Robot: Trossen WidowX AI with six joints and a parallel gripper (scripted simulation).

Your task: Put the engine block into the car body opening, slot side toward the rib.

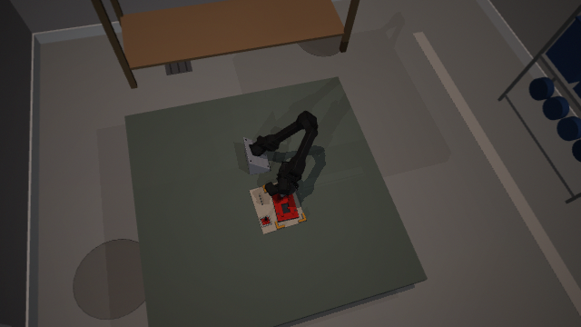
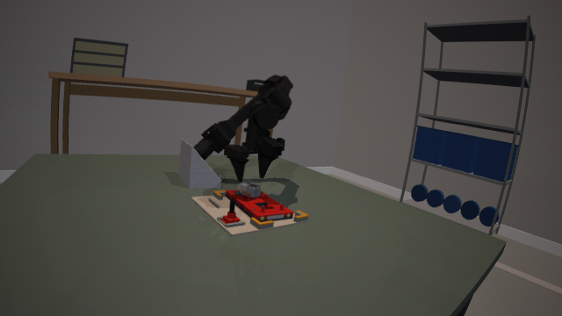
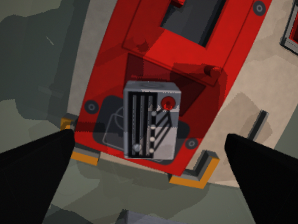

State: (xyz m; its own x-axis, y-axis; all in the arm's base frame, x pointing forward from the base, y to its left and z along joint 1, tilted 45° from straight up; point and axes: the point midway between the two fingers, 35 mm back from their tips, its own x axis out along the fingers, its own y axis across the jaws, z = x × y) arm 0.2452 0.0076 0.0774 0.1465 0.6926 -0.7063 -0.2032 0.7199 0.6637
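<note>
My gripper tip is now 3 cm above the grey engine block. The rest, counted from my gripper tip: small post: 13 cm to the right, 11 cm ahead, 4 cm below.
</note>
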